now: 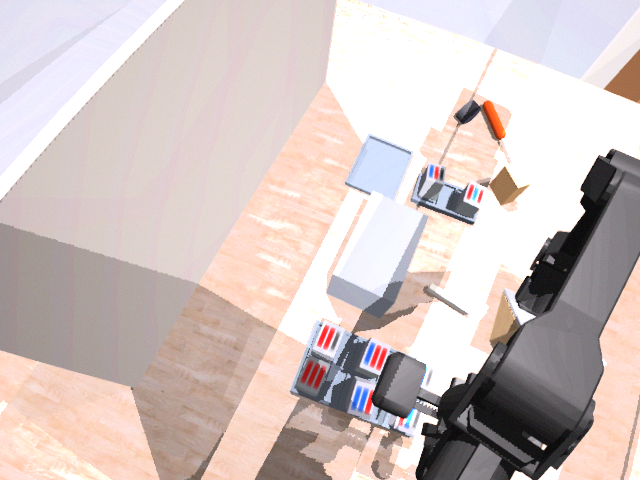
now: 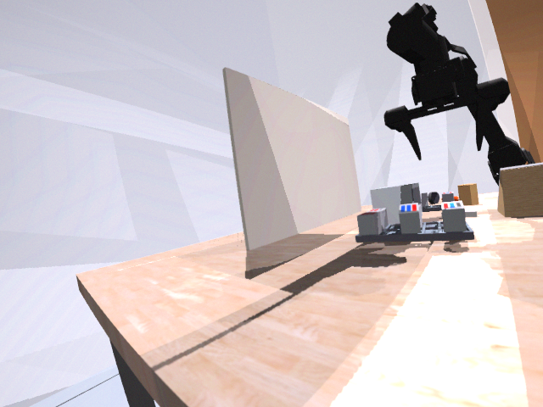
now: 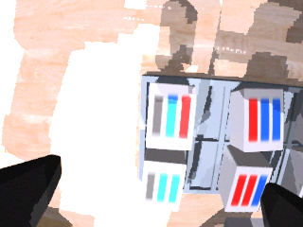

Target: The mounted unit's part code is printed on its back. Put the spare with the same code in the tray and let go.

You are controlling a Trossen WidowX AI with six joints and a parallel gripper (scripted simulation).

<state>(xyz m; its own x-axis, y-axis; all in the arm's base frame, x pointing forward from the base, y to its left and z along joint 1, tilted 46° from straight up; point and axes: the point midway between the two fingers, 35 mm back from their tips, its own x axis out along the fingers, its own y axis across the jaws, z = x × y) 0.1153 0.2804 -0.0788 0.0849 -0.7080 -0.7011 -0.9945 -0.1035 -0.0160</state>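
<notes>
Now: gripper tip 10 cm above the spare. Also, from my gripper tip: beige panel: 41 cm ahead, 19 cm to the right, 8 cm above; rack: 13 cm below, 8 cm ahead, 2 cm to the right.
</notes>
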